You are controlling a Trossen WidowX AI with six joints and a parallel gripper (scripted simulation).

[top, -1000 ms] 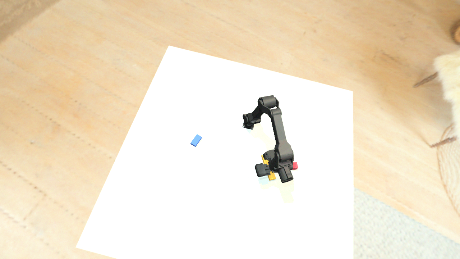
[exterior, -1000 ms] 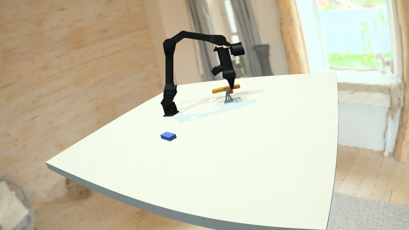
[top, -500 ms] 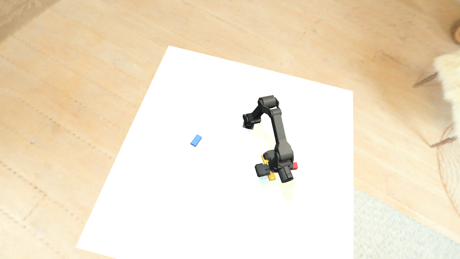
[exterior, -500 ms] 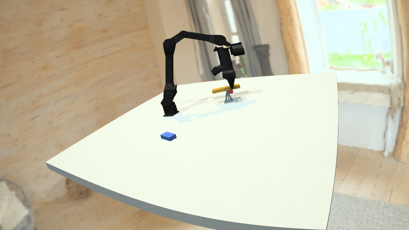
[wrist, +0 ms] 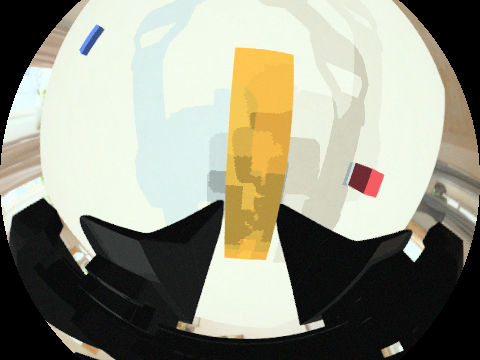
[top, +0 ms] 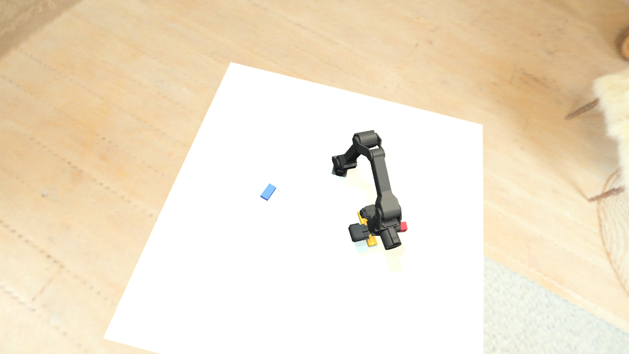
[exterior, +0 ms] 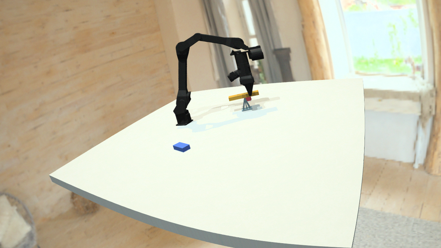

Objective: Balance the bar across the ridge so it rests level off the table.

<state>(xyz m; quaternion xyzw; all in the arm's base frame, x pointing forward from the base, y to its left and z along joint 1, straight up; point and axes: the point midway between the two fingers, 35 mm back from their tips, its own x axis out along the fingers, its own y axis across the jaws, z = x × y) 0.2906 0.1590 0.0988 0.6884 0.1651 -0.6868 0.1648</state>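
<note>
My gripper tip is 3 cm past the yellow bar and 1 cm to the left of it. The rest, counted from my gripper tip: red cube 9 cm behind, 14 cm to the left, 5 cm below; blue flat block 10 cm behind, 43 cm to the right, 6 cm below.
</note>
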